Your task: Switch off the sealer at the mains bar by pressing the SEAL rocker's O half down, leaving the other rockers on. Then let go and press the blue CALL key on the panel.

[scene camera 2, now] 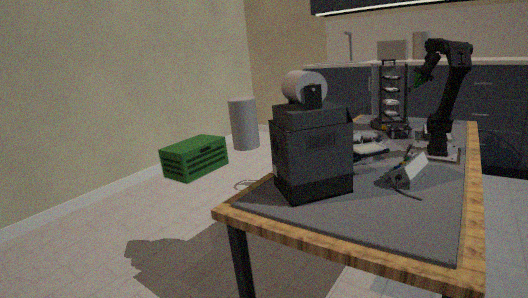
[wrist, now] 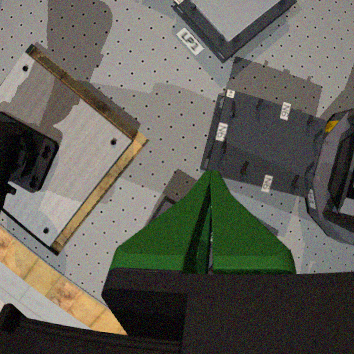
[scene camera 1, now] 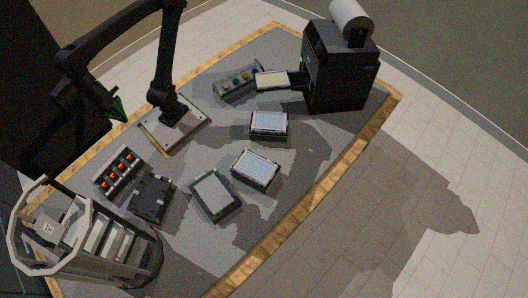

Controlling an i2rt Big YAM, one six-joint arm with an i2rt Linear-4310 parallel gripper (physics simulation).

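Places are measured from the arm's base along level axes (x right, y ahead, z up), in metres.
Pixels of known places: gripper, fingertip midpoint: point(scene camera 2: 414, 87) point(wrist: 211, 179) point(scene camera 1: 126, 121); arm's base, link origin: point(scene camera 2: 436, 151) point(wrist: 17, 150) point(scene camera 1: 174, 114).
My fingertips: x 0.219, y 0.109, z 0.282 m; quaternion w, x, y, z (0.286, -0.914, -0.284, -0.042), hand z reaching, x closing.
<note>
Ahead of a thing's pixels: the offset from my fingertips to its top centre. "*": to the spot under its first point.
My gripper point(scene camera 1: 125, 120) point(scene camera 2: 416, 87) point(wrist: 211, 179) is shut with nothing between its green fingertips. It hangs in the air over the table's left edge, above the mains bar. The mains bar @(dx +0.120, dy -0.148, dz -0.247 m) point(scene camera 1: 117, 171) lies left of the arm's base in scene camera 1, its four rockers lit orange-red; their labels are too small to read. In the wrist view my fingers hide most of the mains bar @(* dx +0.019, dy -0.075, dz -0.261 m) point(wrist: 162, 205), rockers included. The grey key panel @(dx -0.504, dy +0.031, dz -0.216 m) point(scene camera 1: 237, 82) stands beyond the arm's base. Its blue key @(dx -0.565, dy +0.080, dz -0.226 m) point(scene camera 1: 255, 71) is at the right end of the row.
A dark N6 block @(dx +0.112, dy +0.075, dz -0.224 m) point(scene camera 1: 151, 197) point(wrist: 270, 140) lies beside the mains bar. A tall rack @(dx +0.323, dy +0.127, dz +0.140 m) point(scene camera 1: 11, 235) point(scene camera 2: 380, 95) stands beyond it. Plates @(dx -0.362, dy +0.275, dz -0.231 m) point(scene camera 1: 269, 122) @(dx -0.175, dy +0.333, dz -0.231 m) point(scene camera 1: 255, 168) @(dx -0.028, dy +0.258, dz -0.262 m) point(scene camera 1: 215, 194) lie mid-table. A black machine @(dx -0.678, dy +0.401, dz +0.156 m) point(scene camera 1: 340, 75) point(scene camera 2: 312, 155) with a roll stands near the panel.
</note>
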